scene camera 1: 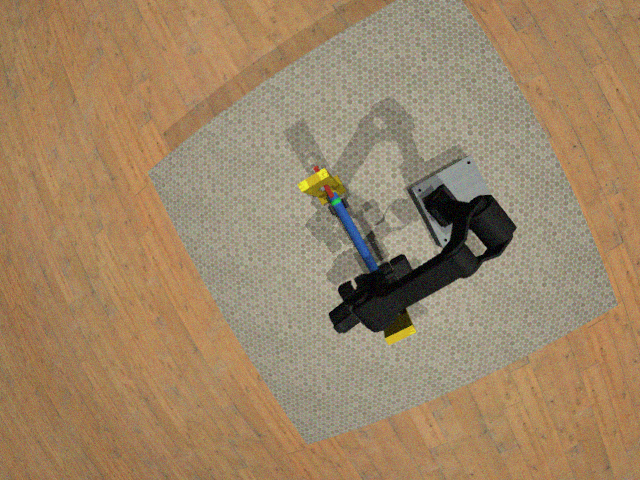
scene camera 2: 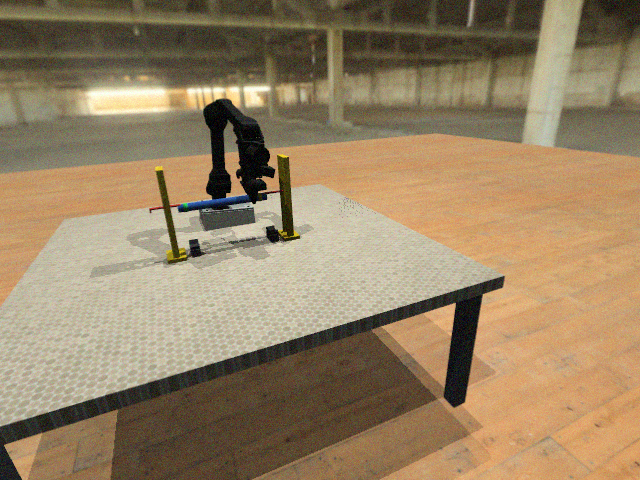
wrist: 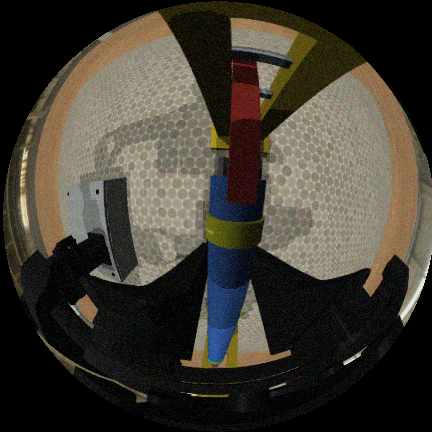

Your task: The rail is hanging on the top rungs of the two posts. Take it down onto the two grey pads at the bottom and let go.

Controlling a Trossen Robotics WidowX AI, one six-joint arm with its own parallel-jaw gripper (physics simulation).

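Frame: origin at the arm's base, x ahead, y left, z up, level; centimetres.
Seen in the pictures: gripper, fingertip midpoint: [scene camera 2: 253, 202] [wrist: 227, 249]; arm's base, origin of the base link: [scene camera 1: 436, 202] [scene camera 2: 220, 207] [wrist: 98, 247].
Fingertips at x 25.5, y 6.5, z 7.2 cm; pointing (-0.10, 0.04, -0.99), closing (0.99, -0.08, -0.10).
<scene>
Offsets run from my fingertips to a thing's top centre. "spot": to the spot under its first point. Level surfaces: height alone.
The rail is a blue tube {dx -0.7, dy -10.0, dz +3.1 cm} [scene camera 1: 354, 235] [scene camera 2: 222, 202] [wrist: 230, 270] with red flat ends, a green band and a yellow band. My gripper [scene camera 1: 379, 276] [scene camera 2: 254, 199] [wrist: 227, 249] is shut on the tube near its right end in scene camera 2. The rail hangs about halfway up the two yellow posts {dx -1.1, dy -28.2, dz +15.3 cm} [scene camera 2: 172, 232] {dx +2.1, dy +11.7, dz +15.3 cm} [scene camera 2: 287, 217], its red ends reaching into them. A grey rung {dx +2.1, dy +11.7, dz +3.8 cm} [wrist: 275, 58] shows by the near red end {spot: dx +0.9, dy +8.3, dz +3.0 cm} [wrist: 244, 100]; whether they touch is unclear. The left pad {dx -0.7, dy -22.0, dz -10.3 cm} [scene camera 2: 194, 248] and right pad {dx +1.6, dy +5.5, dz -10.3 cm} [scene camera 2: 271, 233] sit on the table below, apart from the rail.
The arm's grey base [scene camera 1: 454, 178] [scene camera 2: 227, 219] [wrist: 121, 230] stands behind the rail in scene camera 2. The yellow post feet {spot: dx +2.3, dy -28.5, dz -13.0 cm} [scene camera 2: 176, 256] {spot: dx +5.9, dy +10.5, dz -13.3 cm} [scene camera 2: 289, 236] are beside the pads on the tiled table {dz -14.7 cm} [scene camera 1: 232, 180] [scene camera 2: 310, 289]. The arm covers part of one post {spot: dx +1.6, dy +10.9, dz +15.3 cm} [scene camera 1: 400, 331] in scene camera 1.
</scene>
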